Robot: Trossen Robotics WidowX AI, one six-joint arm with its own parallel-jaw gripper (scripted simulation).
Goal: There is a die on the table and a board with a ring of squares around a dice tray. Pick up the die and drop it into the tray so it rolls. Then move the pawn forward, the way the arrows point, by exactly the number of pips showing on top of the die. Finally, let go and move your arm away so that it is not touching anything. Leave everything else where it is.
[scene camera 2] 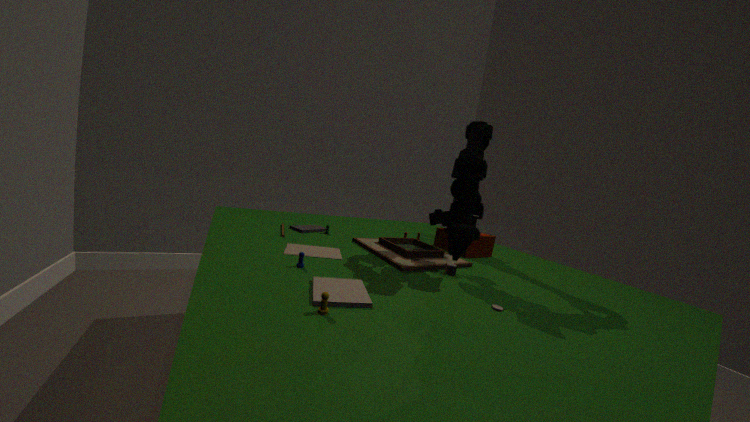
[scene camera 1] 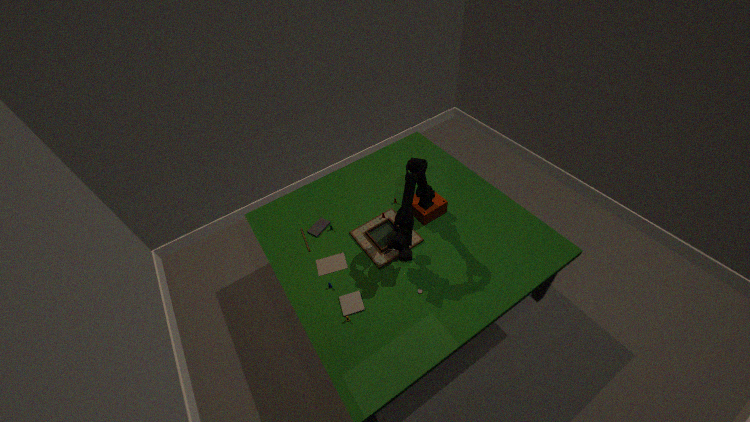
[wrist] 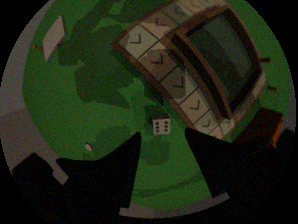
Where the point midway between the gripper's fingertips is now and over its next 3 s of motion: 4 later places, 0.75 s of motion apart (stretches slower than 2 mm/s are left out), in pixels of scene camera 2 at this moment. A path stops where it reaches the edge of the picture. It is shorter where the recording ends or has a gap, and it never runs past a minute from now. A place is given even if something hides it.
My gripper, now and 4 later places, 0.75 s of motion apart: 452, 257; 450, 268; 453, 259; 450, 227; 420, 227
